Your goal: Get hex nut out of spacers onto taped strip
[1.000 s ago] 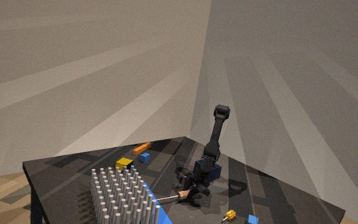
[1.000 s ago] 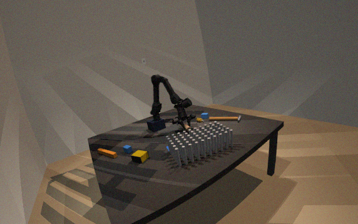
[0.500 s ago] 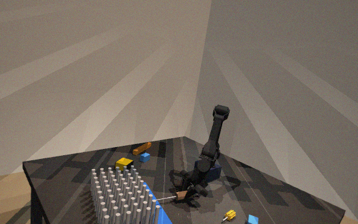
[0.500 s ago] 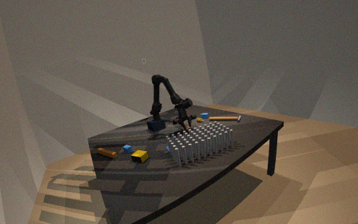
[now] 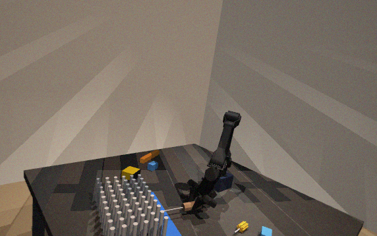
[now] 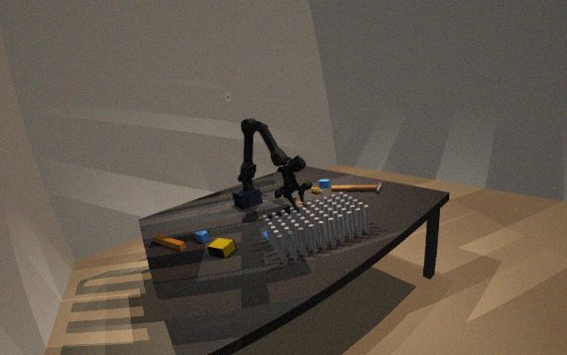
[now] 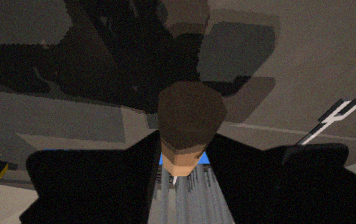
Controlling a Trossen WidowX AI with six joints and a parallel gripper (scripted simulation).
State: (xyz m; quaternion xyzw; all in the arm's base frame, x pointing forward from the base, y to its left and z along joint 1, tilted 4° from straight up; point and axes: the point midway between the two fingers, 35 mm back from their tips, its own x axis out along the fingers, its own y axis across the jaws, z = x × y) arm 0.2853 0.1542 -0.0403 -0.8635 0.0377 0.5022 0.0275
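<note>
The blue taped strip lies 14 cm ahead of my gripper tip, 5 cm to the right of it and 3 cm below it. Also, from my gripper tip: orange-handled tool 19 cm to the left, 15 cm behind, 1 cm below; yellow block 42 cm to the right, 13 cm ahead, 1 cm below; forked tool 21 cm to the left, 8 cm ahead, 3 cm below.
</note>
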